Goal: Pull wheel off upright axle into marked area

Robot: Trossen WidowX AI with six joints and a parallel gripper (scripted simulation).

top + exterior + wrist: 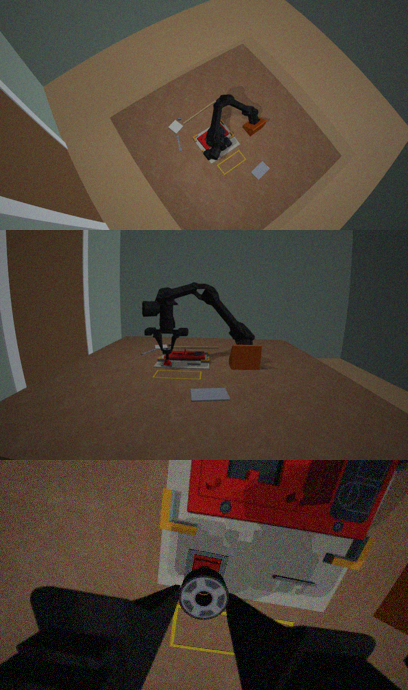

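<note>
Right now the axle mount is 4 cm below my gripper tip. The rest, counted from my gripper tip: grey wrench 13 cm ahead, 23 cm to the right, 7 cm below; then grey tile 16 cm behind, 29 cm to the left, 7 cm below; then wheel right at my gripper tip.
</note>
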